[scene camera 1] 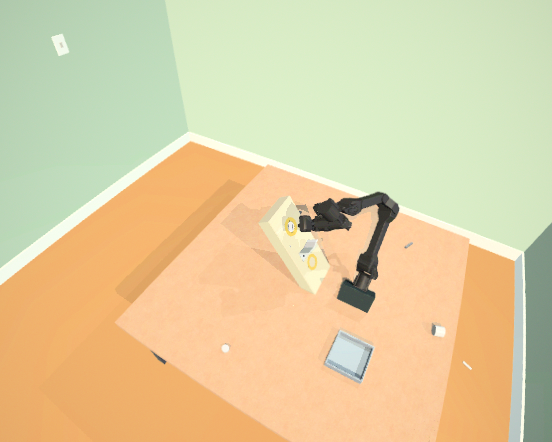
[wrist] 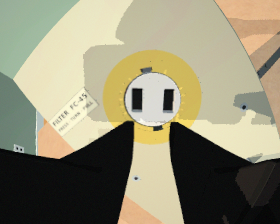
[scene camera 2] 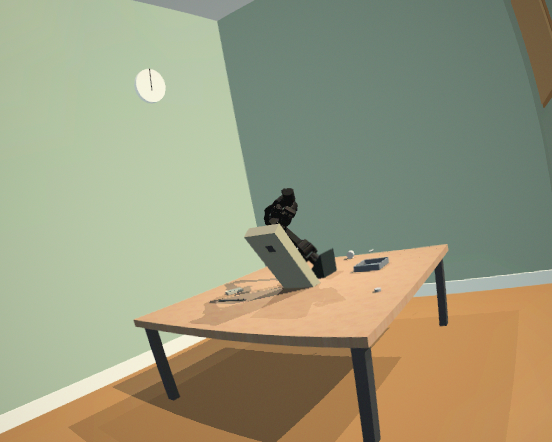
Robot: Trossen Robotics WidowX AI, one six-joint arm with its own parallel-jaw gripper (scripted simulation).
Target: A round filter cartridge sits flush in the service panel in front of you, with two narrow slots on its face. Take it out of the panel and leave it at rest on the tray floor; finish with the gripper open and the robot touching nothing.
Note:
The pictures show: my gripper, a round filter cartridge, a grey tray and a cream service panel.

